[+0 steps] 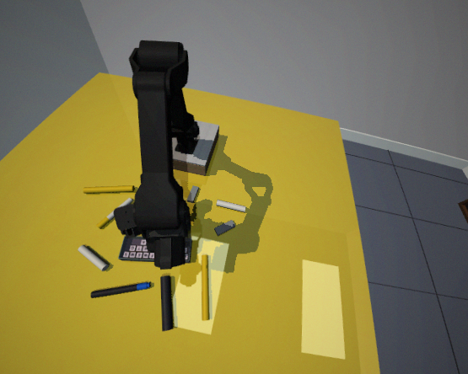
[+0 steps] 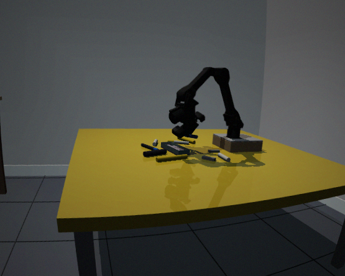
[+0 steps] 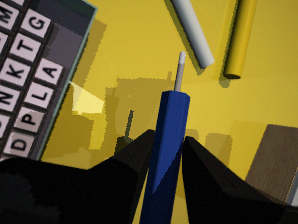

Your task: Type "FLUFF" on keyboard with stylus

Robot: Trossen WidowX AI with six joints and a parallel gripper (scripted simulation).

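Right now my gripper tip is 1 cm short of the dark blue stylus and 1 cm to the left of it. Round my gripper tip: grey block: 11 cm behind, 8 cm to the left, 6 cm below; then thin grey tip: 2 cm ahead, 4 cm to the right; then black cylinder: 20 cm ahead, 11 cm to the left, 6 cm below.
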